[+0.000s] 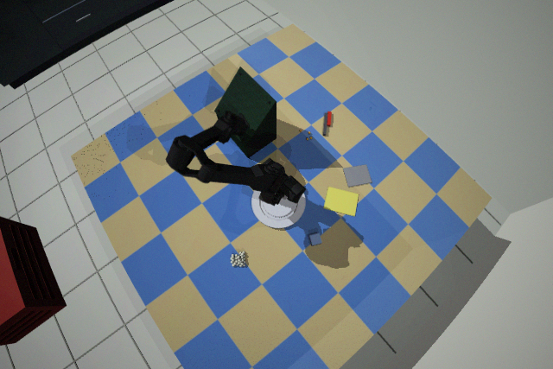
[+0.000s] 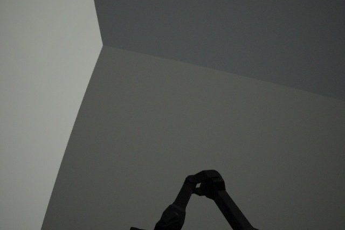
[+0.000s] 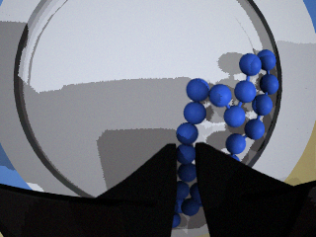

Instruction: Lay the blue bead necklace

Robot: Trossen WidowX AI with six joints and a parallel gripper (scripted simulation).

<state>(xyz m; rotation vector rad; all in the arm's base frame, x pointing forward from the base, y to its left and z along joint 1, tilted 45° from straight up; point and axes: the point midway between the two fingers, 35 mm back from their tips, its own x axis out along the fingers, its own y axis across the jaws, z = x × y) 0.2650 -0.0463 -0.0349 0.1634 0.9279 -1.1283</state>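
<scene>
Right now the round white bead board is 30 mm ahead of my gripper tip, 10 mm to the right of it and 10 mm below it. Round my gripper tip: small blue cube 220 mm ahead, 20 mm to the left, 10 mm below; then grey square 310 mm to the left, 110 mm ahead, 10 mm below; then yellow pad 190 mm to the left, 160 mm ahead, 10 mm below.
</scene>
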